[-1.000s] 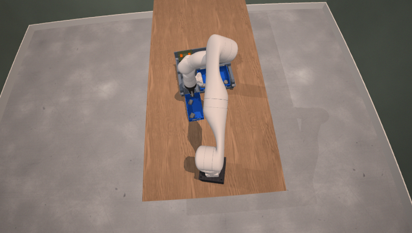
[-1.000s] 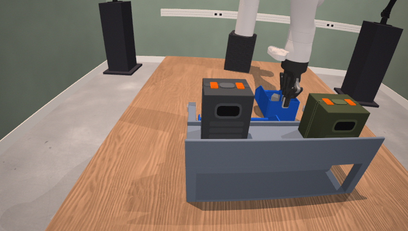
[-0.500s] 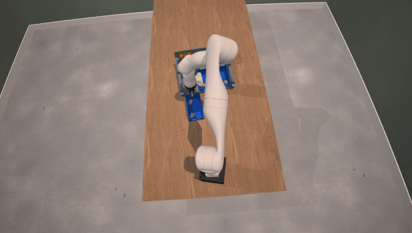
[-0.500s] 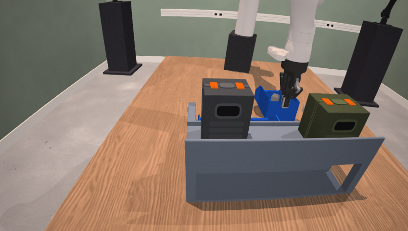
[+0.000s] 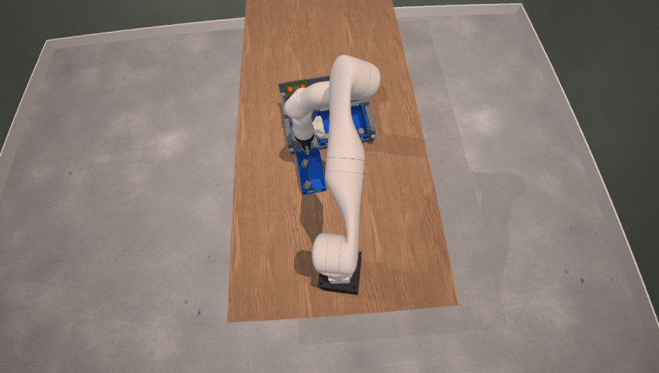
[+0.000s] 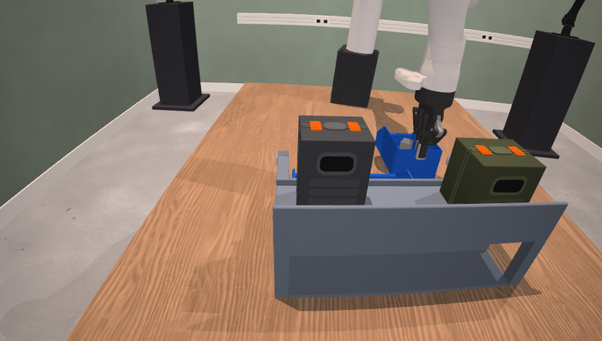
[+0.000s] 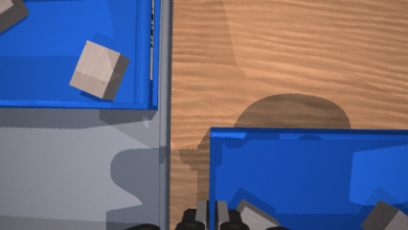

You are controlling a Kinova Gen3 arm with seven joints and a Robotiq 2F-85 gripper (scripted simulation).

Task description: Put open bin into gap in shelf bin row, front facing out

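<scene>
Right now my hand is 30 mm past the grey part, 20 mm to the right of it and 60 mm above it. Round my hand: grey shelf 170 mm ahead, 90 mm to the right, 10 mm below.
</scene>
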